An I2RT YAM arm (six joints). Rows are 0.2 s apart.
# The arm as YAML. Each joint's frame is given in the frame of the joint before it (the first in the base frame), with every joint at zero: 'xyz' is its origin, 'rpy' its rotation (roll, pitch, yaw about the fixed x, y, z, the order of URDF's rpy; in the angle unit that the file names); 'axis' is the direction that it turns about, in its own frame. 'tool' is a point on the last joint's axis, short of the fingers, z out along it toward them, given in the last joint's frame.
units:
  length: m
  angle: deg
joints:
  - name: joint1
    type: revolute
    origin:
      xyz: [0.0, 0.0, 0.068]
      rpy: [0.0, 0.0, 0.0]
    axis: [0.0, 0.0, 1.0]
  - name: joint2
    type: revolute
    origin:
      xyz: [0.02, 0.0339, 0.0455]
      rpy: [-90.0, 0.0, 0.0]
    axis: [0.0, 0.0, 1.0]
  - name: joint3
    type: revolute
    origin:
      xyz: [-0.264, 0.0, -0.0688]
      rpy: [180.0, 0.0, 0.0]
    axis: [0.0, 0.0, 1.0]
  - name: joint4
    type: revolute
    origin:
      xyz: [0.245, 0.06, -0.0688]
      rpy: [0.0, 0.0, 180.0]
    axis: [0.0, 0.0, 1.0]
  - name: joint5
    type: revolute
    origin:
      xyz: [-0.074, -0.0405, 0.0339]
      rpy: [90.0, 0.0, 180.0]
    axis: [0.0, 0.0, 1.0]
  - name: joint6
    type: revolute
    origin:
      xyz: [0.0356, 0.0, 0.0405]
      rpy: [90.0, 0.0, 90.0]
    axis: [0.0, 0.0, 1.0]
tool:
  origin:
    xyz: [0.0, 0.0, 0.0]
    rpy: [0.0, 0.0, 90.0]
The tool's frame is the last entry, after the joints.
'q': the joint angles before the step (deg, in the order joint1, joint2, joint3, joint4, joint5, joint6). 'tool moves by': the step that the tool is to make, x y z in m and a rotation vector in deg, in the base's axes. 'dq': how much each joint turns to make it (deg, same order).
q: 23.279 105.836 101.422 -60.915 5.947 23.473
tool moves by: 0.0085 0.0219 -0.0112 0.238 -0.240 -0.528
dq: 2.482 3.584 2.143 1.440 1.150 2.802
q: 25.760 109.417 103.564 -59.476 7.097 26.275
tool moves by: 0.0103 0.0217 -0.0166 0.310 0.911 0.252
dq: 2.055 4.536 2.666 0.955 0.113 1.941
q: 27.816 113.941 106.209 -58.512 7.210 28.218
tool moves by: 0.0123 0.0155 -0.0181 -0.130 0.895 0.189
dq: 1.042 4.618 2.801 0.853 0.052 0.913
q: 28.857 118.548 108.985 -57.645 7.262 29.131
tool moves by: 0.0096 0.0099 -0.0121 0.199 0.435 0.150
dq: 0.493 3.392 2.490 0.560 -0.224 0.468
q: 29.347 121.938 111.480 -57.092 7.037 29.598
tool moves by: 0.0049 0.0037 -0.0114 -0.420 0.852 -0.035
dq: 0.103 1.944 0.615 0.362 0.003 0.149
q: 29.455 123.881 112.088 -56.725 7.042 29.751
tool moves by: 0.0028 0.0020 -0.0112 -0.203 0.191 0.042
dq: 0.051 0.983 -0.940 1.660 0.080 -0.022
